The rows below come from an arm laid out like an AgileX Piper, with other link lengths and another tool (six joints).
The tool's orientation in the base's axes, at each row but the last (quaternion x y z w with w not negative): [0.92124 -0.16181 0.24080 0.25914]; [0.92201 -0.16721 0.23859 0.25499]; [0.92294 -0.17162 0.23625 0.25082]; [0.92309 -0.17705 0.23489 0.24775]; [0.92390 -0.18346 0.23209 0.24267]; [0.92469 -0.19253 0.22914 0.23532]
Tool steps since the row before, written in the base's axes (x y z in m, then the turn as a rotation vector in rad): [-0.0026 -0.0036 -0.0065 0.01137 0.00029 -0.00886]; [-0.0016 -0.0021 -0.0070 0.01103 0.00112 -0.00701]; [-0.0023 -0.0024 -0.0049 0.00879 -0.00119 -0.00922]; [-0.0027 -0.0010 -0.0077 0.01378 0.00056 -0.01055]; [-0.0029 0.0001 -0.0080 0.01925 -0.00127 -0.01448]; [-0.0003 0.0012 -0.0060 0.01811 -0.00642 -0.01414]
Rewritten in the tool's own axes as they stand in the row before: [-0.0050 0.0014 0.0059 0.00473 -0.00858 0.01057]; [-0.0046 -0.0003 0.0059 0.00527 -0.00839 0.00860]; [-0.0040 0.0011 0.0042 0.00271 -0.00638 0.01075]; [-0.0060 -0.0009 0.0055 0.00578 -0.01051 0.01255]; [-0.0066 -0.0017 0.0052 0.00867 -0.01292 0.01843]; [-0.0036 -0.0029 0.0040 0.00919 -0.00807 0.02048]
